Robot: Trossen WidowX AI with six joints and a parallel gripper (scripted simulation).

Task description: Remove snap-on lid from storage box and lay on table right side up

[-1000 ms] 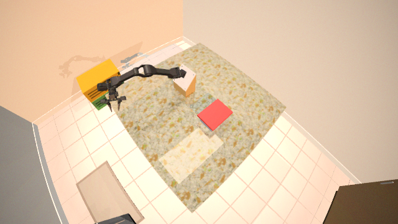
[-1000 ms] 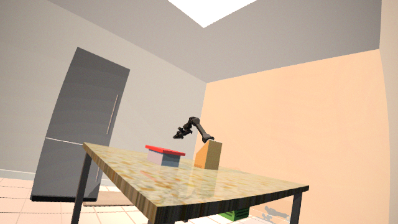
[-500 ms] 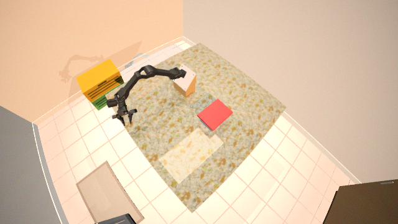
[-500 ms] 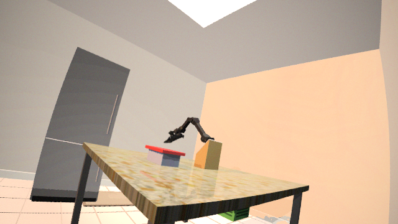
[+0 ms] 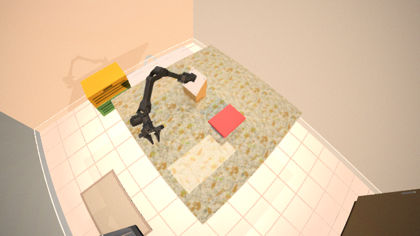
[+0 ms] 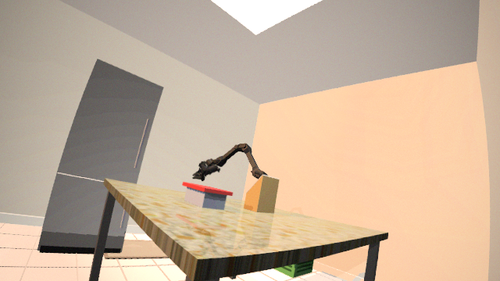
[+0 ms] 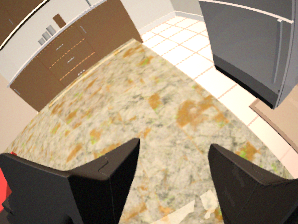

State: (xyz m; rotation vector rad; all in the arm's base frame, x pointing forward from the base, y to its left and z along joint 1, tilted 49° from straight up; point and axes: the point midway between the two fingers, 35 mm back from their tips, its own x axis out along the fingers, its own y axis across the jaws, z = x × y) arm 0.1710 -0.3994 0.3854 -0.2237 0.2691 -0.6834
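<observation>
The red lid is 490 mm to the left of my gripper tip, 230 mm ahead of it and 40 mm below it. From my gripper tip the other things lie so: storage box (490 mm to the left, 230 mm ahead, 90 mm below).
</observation>
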